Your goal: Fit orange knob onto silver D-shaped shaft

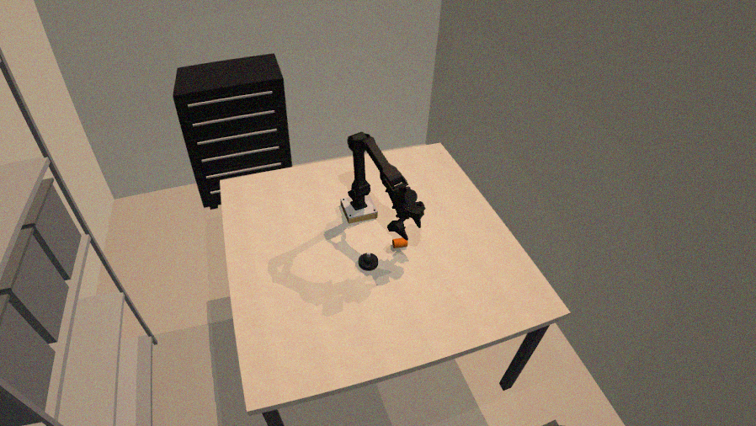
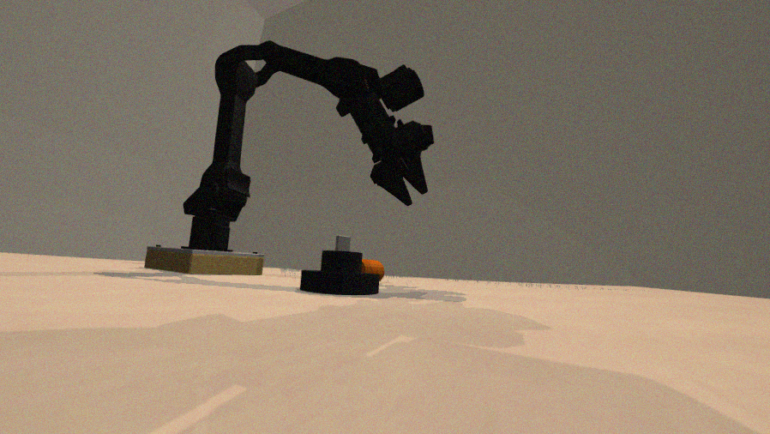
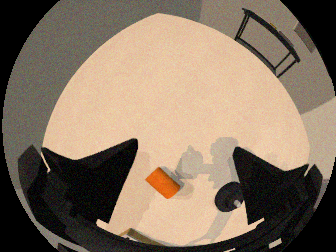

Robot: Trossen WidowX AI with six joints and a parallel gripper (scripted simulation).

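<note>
The orange knob lies 130 mm below my gripper tip and 80 mm behind it. From my gripper tip the other things lie so: black round pedestal: 180 mm to the right, 120 mm below, 50 mm behind.
</note>
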